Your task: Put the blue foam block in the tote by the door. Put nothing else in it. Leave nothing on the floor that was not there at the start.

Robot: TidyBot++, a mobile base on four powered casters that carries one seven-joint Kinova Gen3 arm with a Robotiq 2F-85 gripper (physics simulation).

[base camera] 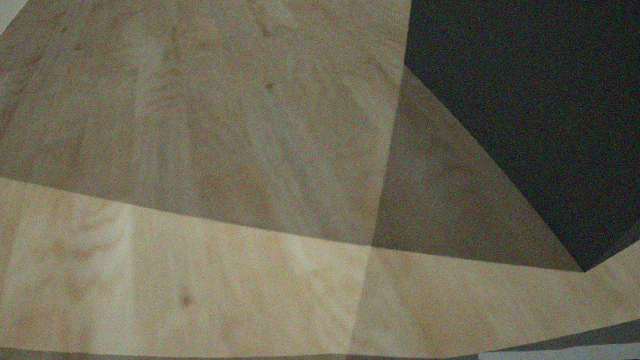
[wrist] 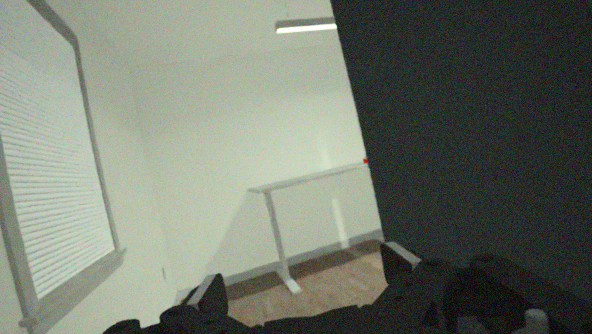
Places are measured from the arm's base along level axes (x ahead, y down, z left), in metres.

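Where they show: gripper, fingertip midpoint: [wrist: 304,276].
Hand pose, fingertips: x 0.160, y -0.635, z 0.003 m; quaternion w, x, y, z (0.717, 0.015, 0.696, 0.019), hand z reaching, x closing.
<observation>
After its pixels a point has its place.
My gripper [wrist: 304,276] {z 0.003, x 0.160, y -0.635 m} is open in the wrist view, its two fingertips wide apart at the bottom, with wall, floor and a table foot showing between and beyond them. The blue foam block and the tote by the door do not show in either view. The gripper does not show in the base camera view.
A large dark panel [base camera: 530,100] {z -0.251, x 0.409, y 0.282 m} [wrist: 475,130] {z -0.257, x 0.389, y -0.686 m} stands close on the right in both views. Beyond it is a white table [wrist: 310,177] {z -0.126, x 2.605, y -0.553 m} against the far wall, with a small red thing [wrist: 365,161] {z -0.735, x 2.981, y -0.569 m} on top. A window [wrist: 55,170] {z 0.946, x 1.125, y -0.885 m} is at left.
</observation>
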